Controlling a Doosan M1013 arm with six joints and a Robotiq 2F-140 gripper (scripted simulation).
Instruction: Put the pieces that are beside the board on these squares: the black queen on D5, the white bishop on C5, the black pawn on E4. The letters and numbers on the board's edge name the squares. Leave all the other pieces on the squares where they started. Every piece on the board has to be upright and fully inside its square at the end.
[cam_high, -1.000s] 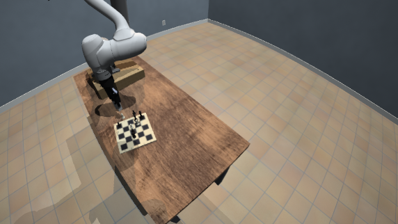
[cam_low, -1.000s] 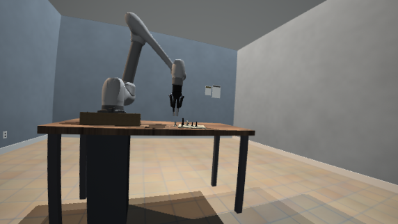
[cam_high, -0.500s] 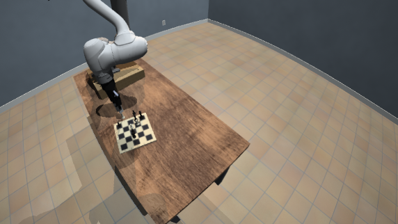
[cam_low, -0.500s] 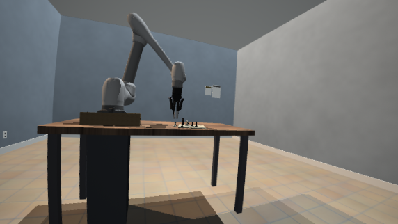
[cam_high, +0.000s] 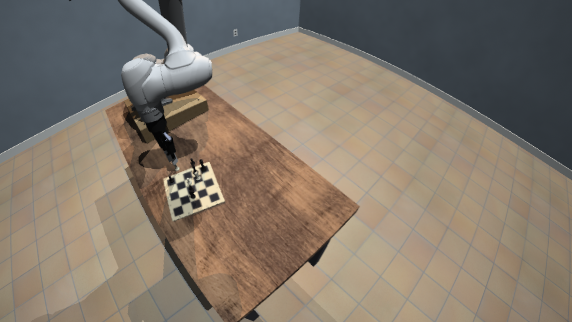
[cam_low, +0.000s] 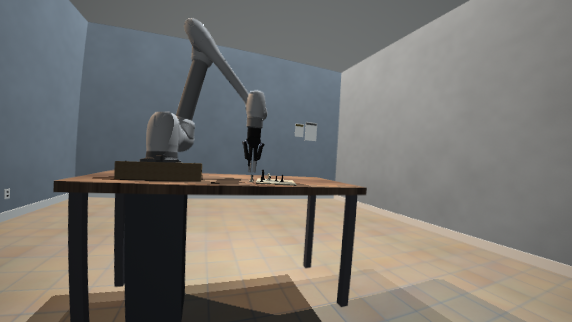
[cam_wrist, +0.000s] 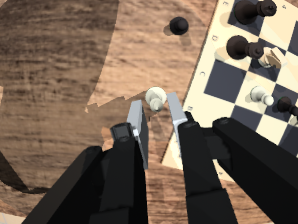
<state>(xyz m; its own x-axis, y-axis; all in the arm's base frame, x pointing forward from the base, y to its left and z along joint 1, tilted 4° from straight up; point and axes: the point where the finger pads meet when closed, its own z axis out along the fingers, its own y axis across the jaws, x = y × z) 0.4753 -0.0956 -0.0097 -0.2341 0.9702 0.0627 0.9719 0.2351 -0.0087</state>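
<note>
Right now the white piece is 11 cm ahead of my hand, 7 cm below it and 1 cm to the left of it. Round my hand: chessboard (14 cm ahead, 8 cm below); white chess piece (12 cm ahead, 6 cm below, 5 cm to the left).
</note>
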